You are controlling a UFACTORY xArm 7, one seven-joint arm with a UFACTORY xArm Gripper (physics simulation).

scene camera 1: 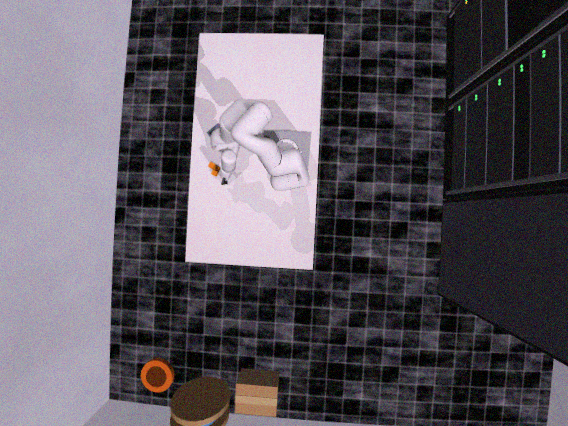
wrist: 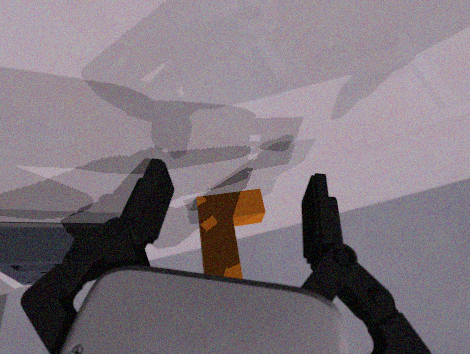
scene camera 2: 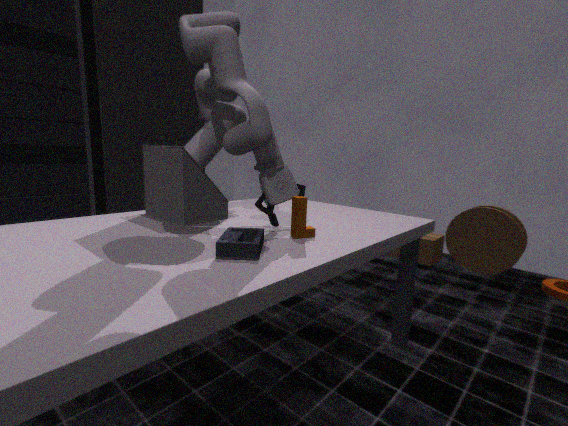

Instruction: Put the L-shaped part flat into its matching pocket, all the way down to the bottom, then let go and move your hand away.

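Places are measured from the arm's base along level axes (x ahead, y left, z up), in millimetres.
Where they show: gripper, fingertip midpoint: (wrist: 236, 180) (scene camera 2: 289, 220); arm's base, link origin: (scene camera 1: 286, 149) (scene camera 2: 183, 169).
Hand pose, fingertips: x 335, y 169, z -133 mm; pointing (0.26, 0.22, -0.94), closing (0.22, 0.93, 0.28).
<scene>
Each offset is from my fingertips to the centre of the thing. Level surfaces: height alone.
The orange L-shaped part {dx +85, dy -28, dz +29 mm} (scene camera 1: 214, 169) (scene camera 2: 299, 216) (wrist: 219, 240) stands upright on the table, its long arm vertical and its short foot on the tabletop. The dark blue-grey block with the pocket {dx +88, dy -233, dz -7 mm} (scene camera 2: 237, 249) (wrist: 30, 242) lies flat to the left of the part in scene camera 2, apart from it. Its recess shows partly from the side. My gripper (scene camera 2: 288, 214) (wrist: 236, 180) is open and empty. In the wrist view the part appears between the spread fingers, nearer the left one. In scene camera 2 the part hides some of the right finger.
The white table {dz -26 mm} (scene camera 1: 250, 245) (scene camera 2: 370, 222) carries the grey wedge-shaped arm base (scene camera 2: 165, 185), behind and left of the block in scene camera 2. The near table edge runs past the block and part. An orange ring-shaped object (scene camera 1: 157, 375) and a round brown-topped object (scene camera 1: 200, 400) are off the table.
</scene>
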